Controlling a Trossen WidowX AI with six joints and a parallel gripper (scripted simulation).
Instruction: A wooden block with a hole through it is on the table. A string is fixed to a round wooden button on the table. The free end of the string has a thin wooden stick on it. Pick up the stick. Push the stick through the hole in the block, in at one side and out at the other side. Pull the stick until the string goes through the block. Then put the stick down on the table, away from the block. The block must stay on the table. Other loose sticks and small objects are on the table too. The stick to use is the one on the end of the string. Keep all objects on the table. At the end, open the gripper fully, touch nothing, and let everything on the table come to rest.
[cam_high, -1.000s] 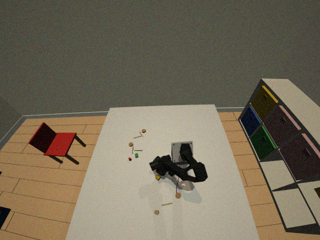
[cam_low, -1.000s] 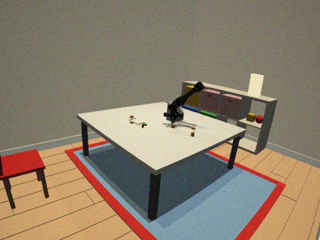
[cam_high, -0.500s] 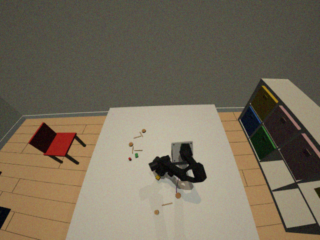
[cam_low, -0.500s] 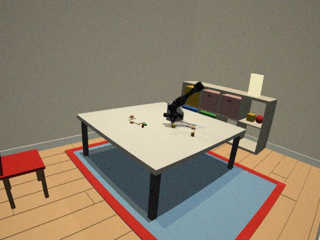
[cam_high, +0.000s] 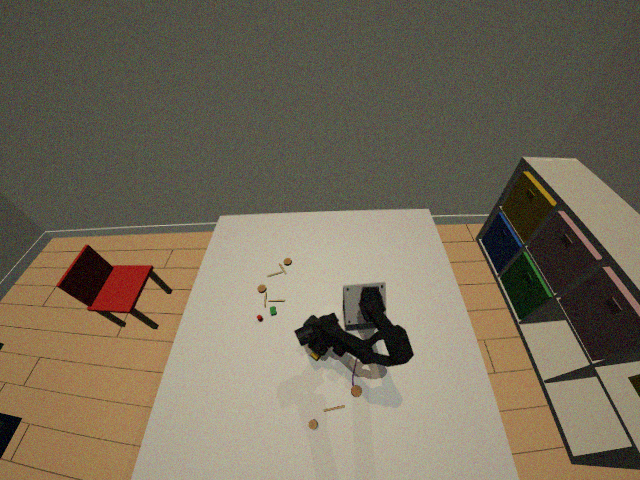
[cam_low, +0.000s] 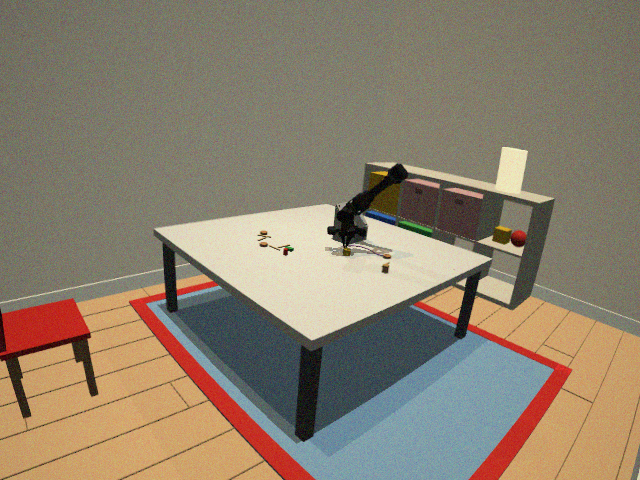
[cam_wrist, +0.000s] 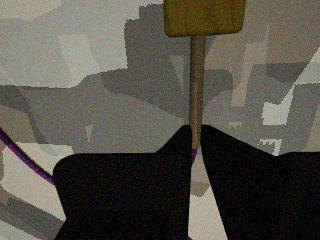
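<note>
The yellow-brown wooden block lies 50 mm to the left of my gripper tip and 40 mm ahead of it. The rest, counted from my gripper tip: wooden cylinder 290 mm to the left, 50 mm ahead; then round wooden button 190 mm to the left, 100 mm behind, 10 mm below; then green cube 240 mm ahead, 140 mm to the right, 10 mm below.
</note>
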